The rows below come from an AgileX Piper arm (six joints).
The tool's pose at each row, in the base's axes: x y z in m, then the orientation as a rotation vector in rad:
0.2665 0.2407 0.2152 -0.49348 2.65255 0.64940
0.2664 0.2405 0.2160 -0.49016 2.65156 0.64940
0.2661 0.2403 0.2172 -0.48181 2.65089 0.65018
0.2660 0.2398 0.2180 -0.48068 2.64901 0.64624
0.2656 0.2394 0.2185 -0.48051 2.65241 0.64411
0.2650 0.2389 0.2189 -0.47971 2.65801 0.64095
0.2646 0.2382 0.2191 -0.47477 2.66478 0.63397
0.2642 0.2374 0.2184 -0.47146 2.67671 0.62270
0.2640 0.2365 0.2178 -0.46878 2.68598 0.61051
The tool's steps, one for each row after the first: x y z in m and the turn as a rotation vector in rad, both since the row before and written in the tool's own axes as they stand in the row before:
-0.0002 0.0002 -0.0008 0.00051 -0.00195 0.00178
-0.0002 0.0004 -0.0012 0.00075 -0.00314 0.00519
-0.0001 -0.0001 -0.0009 0.00291 -0.00238 -0.00058
0.0002 0.0000 -0.0007 0.00158 0.00294 0.00080
0.0005 0.0000 -0.0007 0.00244 0.00472 0.00170
0.0004 -0.0004 -0.0006 0.00577 0.00428 0.00402
0.0008 -0.0008 0.0001 0.00857 0.00931 0.00385
0.0006 -0.0009 0.0000 0.00904 0.00701 0.00249

